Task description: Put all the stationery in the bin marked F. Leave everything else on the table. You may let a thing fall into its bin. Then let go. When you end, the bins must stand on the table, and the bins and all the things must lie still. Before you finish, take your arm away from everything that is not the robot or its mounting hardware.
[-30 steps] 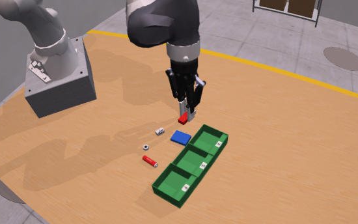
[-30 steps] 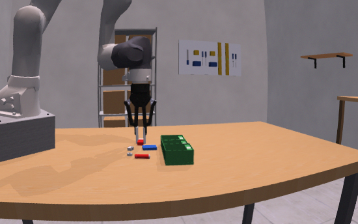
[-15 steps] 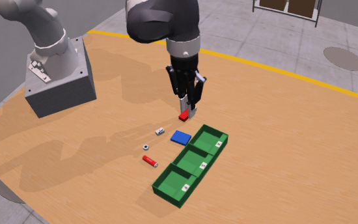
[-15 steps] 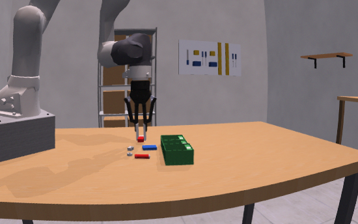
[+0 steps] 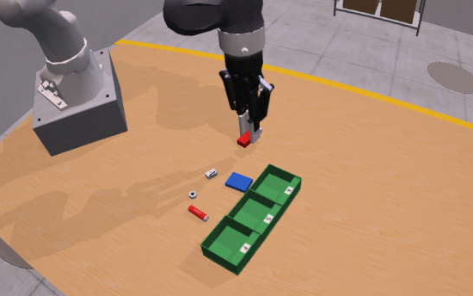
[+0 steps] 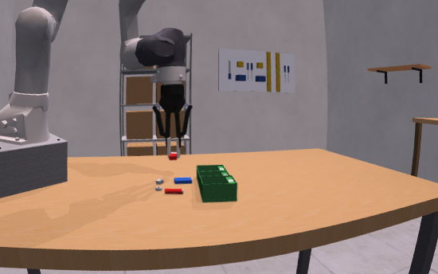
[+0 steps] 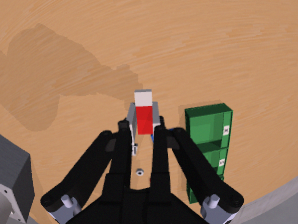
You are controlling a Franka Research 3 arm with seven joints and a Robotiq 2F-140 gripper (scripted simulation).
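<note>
My hand is 170 mm to the left of the green three-compartment bin, 90 mm short of it and 70 mm above it. The rest, counted from my hand: flat blue block: 90 mm to the right, 90 mm below, 10 mm ahead; then eraser: 30 mm below, 10 mm to the left; then white sharpener-like piece: 90 mm to the right, 80 mm below, 60 mm behind.
</note>
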